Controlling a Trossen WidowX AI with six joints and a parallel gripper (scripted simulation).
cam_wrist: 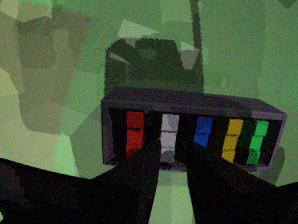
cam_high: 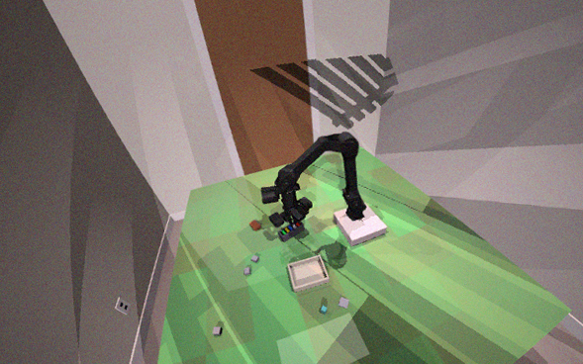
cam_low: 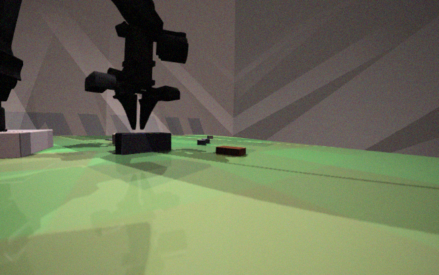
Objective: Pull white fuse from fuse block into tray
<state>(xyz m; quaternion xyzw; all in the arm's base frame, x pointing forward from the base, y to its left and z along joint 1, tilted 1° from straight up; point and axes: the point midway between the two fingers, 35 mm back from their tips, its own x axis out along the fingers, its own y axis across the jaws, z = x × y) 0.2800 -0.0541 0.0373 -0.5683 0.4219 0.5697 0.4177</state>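
The white fuse lies 20 mm below my gripper tip. Also, from my gripper tip: tray 20 mm ahead, 220 mm to the left, 50 mm below.
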